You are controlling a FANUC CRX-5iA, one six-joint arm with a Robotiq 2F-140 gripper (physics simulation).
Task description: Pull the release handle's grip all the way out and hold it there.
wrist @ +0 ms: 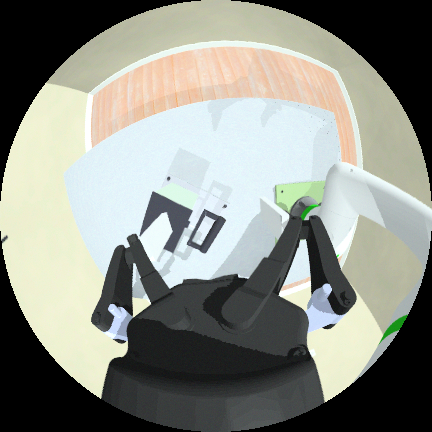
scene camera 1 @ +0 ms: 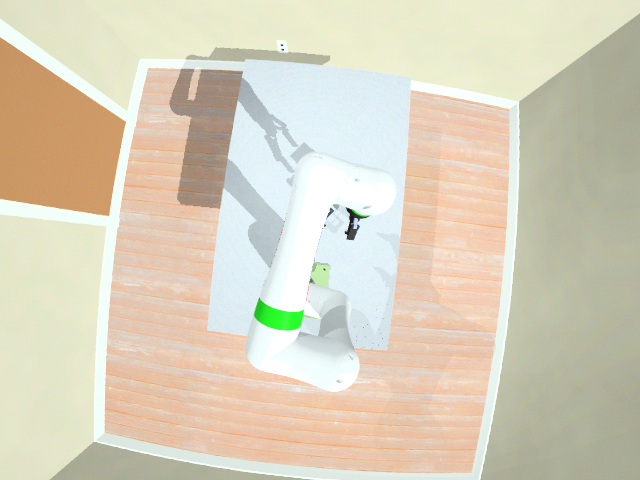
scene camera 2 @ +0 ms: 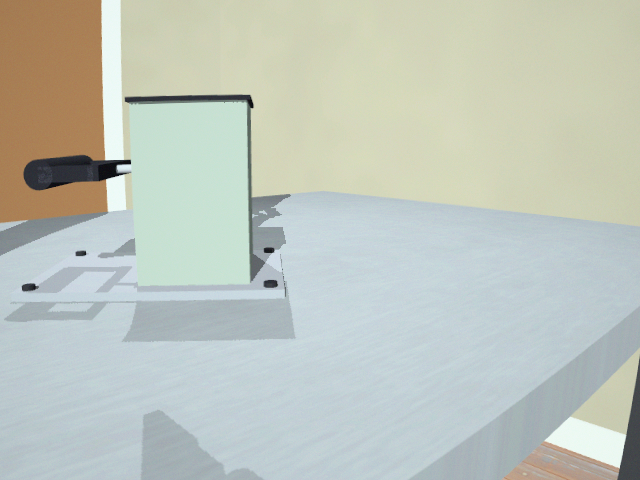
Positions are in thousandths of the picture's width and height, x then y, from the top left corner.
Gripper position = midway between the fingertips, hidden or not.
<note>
In view: my gripper (wrist: 494,497) and a pale base plate (wrist: 473,462).
</note>
